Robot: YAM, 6 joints.
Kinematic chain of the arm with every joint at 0, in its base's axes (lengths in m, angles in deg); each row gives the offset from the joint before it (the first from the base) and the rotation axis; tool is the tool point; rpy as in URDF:
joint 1: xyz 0 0 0.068 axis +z
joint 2: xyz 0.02 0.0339 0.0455 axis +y
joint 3: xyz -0.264 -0.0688 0 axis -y
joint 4: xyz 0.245 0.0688 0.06 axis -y
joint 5: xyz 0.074 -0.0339 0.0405 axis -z
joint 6: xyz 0.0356 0 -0.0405 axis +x
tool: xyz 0 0 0 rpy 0 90 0
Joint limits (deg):
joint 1: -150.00..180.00
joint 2: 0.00..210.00
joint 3: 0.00..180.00
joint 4: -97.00..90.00
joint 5: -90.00..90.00
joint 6: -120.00..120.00
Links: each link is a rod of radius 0.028 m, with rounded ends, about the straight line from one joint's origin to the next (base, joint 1, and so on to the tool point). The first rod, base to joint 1, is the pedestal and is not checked.
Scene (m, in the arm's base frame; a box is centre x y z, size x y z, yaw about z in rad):
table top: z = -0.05
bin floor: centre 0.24 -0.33 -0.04 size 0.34 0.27 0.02 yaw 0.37
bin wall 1: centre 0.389 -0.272 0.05 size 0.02 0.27 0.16 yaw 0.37
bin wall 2: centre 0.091 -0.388 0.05 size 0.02 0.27 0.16 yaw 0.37
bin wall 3: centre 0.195 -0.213 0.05 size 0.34 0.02 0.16 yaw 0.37
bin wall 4: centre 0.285 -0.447 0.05 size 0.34 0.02 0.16 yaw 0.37
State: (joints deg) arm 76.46 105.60 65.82 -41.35 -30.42 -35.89
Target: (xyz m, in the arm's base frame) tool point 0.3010 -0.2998 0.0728
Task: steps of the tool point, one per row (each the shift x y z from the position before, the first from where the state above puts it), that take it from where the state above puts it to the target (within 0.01 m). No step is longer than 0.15 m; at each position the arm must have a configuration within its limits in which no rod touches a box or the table.
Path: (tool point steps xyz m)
1: 0.0818 -0.0137 0.0081
2: 0.0783 -0.0344 0.0085
3: 0.0693 -0.0543 0.0089
4: 0.0554 -0.0716 0.0094
5: 0.0369 -0.0852 0.0098
6: 0.0153 -0.0938 0.0102
7: -0.0084 -0.0970 0.0106
8: -0.0326 -0.0939 0.0109
9: -0.0556 -0.0847 0.0113
10: 0.0060 -0.0064 -0.0852
11: -0.0060 0.0064 -0.0834

